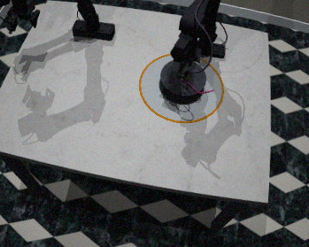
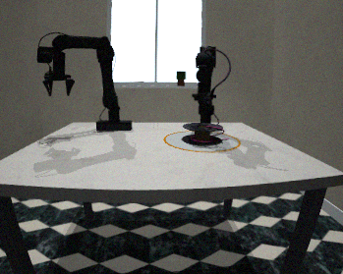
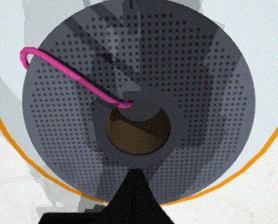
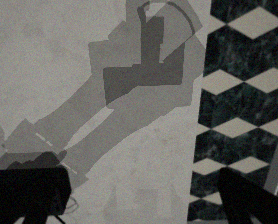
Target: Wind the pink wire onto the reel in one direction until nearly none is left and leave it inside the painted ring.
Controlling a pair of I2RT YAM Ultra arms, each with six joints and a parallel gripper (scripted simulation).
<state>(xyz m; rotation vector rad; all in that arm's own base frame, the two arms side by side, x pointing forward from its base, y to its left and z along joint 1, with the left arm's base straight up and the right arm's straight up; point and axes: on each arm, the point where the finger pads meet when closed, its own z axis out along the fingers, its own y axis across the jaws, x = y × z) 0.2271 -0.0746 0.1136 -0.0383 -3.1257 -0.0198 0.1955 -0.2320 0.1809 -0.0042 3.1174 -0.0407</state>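
The dark reel lies 90 mm below my left hand. Also, from my left hand: orange painted ring: 120 mm below.
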